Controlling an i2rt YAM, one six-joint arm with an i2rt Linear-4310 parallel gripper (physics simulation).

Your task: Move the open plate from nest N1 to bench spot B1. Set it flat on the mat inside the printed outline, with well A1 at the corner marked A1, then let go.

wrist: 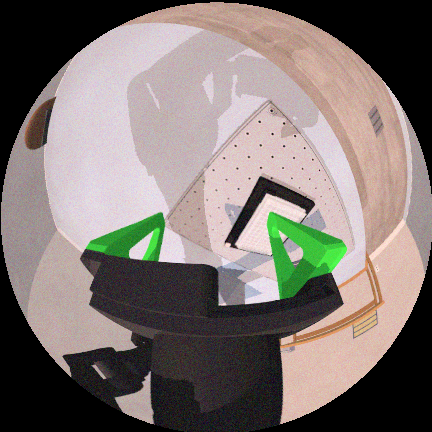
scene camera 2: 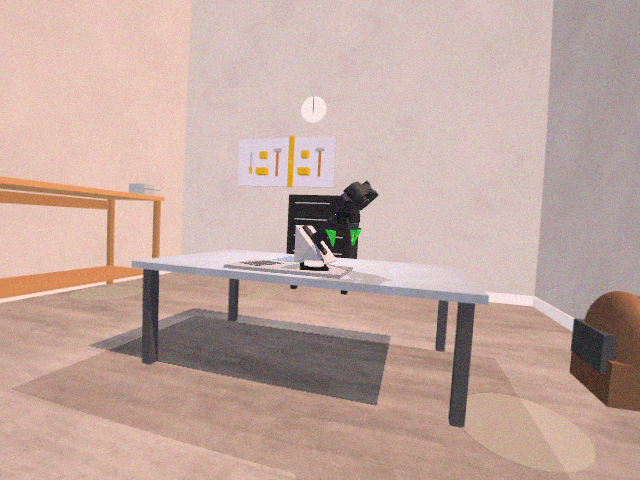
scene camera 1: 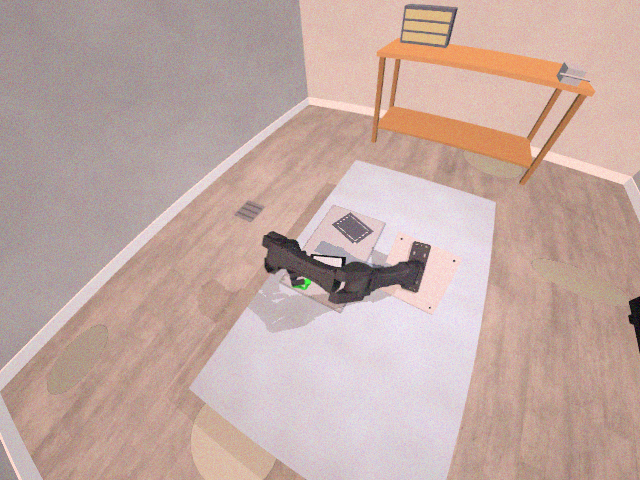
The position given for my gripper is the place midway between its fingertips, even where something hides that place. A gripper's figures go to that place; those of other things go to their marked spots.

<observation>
My gripper point(wrist: 215, 217): 13 cm from the lens. A white well plate point(wrist: 254, 237) is 28 cm from the lens. A black holder point(wrist: 263, 185): 23 cm from the lens. The marked spots on the black holder and the white well plate are 10 cm apart.
</observation>
